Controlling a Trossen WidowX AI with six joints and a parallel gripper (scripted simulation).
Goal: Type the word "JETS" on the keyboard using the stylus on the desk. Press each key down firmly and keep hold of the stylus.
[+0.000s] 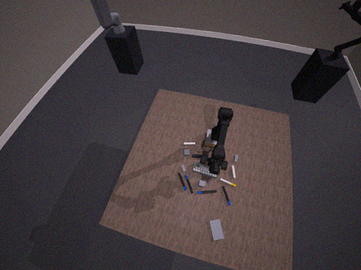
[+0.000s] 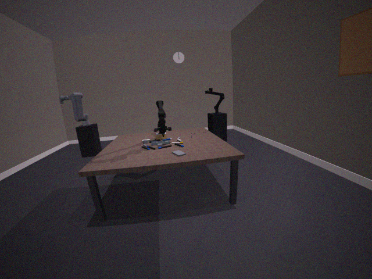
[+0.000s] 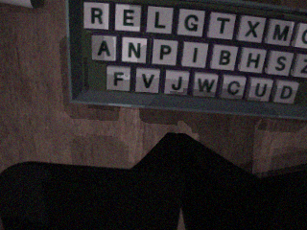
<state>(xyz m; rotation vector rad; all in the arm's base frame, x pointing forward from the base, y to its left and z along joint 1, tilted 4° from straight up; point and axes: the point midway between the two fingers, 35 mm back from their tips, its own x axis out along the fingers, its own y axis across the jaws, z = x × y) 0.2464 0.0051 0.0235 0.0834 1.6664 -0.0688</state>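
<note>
The blue stylus is 110 mm behind my gripper tip, 70 mm to the left of it and 60 mm below it. From my gripper tip the other things lie so: yellow marker (90 mm ahead, 150 mm to the left, 60 mm below); then black bar (80 mm behind, 100 mm to the right, 50 mm below); then grey block (130 mm ahead, 50 mm to the right, 50 mm below).
</note>
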